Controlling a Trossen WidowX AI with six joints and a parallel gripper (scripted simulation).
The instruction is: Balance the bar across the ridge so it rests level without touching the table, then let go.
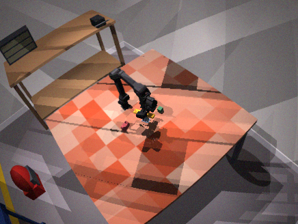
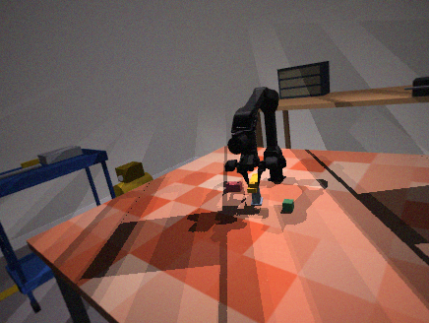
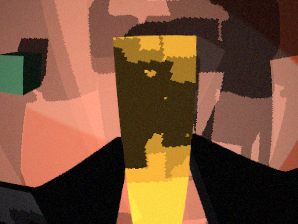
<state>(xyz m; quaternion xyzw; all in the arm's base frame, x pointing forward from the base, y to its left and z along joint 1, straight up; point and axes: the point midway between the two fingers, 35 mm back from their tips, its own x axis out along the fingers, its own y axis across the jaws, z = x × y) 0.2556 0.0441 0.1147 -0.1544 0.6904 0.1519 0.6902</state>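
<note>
The yellow bar is 30 mm behind my gripper tip and 10 mm to the right of it. Round my gripper tip: pink block (80 mm behind, 160 mm to the right, 60 mm below); green cube (20 mm behind, 130 mm to the left, 60 mm below).
</note>
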